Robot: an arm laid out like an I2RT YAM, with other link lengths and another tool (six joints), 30 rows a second.
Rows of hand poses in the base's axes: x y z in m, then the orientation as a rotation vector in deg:
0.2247, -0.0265, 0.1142, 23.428, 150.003, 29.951
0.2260, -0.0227, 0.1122, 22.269, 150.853, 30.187
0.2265, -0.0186, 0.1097, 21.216, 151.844, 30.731
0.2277, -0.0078, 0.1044, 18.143, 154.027, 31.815
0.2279, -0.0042, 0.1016, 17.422, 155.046, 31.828
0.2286, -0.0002, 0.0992, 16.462, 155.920, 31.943
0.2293, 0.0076, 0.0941, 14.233, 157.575, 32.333
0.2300, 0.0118, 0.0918, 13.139, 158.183, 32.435
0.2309, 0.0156, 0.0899, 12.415, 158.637, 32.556
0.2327, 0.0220, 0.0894, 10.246, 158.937, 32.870
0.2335, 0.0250, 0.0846, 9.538, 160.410, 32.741
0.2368, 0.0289, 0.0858, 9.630, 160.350, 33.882
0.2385, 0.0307, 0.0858, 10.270, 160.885, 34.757
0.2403, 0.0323, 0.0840, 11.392, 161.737, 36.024
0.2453, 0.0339, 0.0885, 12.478, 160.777, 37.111
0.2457, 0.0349, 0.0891, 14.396, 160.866, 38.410
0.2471, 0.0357, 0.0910, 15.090, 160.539, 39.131
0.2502, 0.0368, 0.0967, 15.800, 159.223, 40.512
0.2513, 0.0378, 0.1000, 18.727, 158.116, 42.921
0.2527, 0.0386, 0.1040, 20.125, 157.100, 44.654
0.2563, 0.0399, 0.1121, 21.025, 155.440, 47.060
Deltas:
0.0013, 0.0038, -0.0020, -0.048, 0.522, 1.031
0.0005, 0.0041, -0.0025, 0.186, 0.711, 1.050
0.0012, 0.0108, -0.0053, 0.213, 1.416, 2.769
0.0002, 0.0036, -0.0028, -0.139, 0.804, 0.730
0.0007, 0.0040, -0.0024, -0.092, 0.626, 0.864
0.0007, 0.0078, -0.0051, -0.103, 1.133, 1.922
0.0007, 0.0042, -0.0023, -0.097, 0.363, 0.877
0.0009, 0.0038, -0.0019, -0.031, 0.300, 0.599
0.0018, 0.0064, -0.0005, -0.047, -0.105, 1.544
0.0008, 0.0030, -0.0048, -0.287, 1.262, 0.772
0.0033, 0.0039, 0.0012, 0.791, 0.119, 0.078
0.0017, 0.0018, 0.0000, 0.608, 0.763, -0.183
0.0018, 0.0016, -0.0018, 0.885, 1.227, -0.368
0.0050, 0.0016, 0.0045, 0.915, -0.520, -0.798
0.0004, 0.0010, 0.0006, 1.047, 0.711, -1.039
0.0014, 0.0008, 0.0019, 0.578, -0.037, -0.435
0.0031, 0.0011, 0.0057, 1.112, -0.856, -0.623
0.0011, 0.0010, 0.0033, 2.022, 0.103, -1.819
0.0014, 0.0008, 0.0040, 1.409, -0.280, -0.921
0.0036, 0.0013, 0.0081, 1.882, -0.877, -0.701

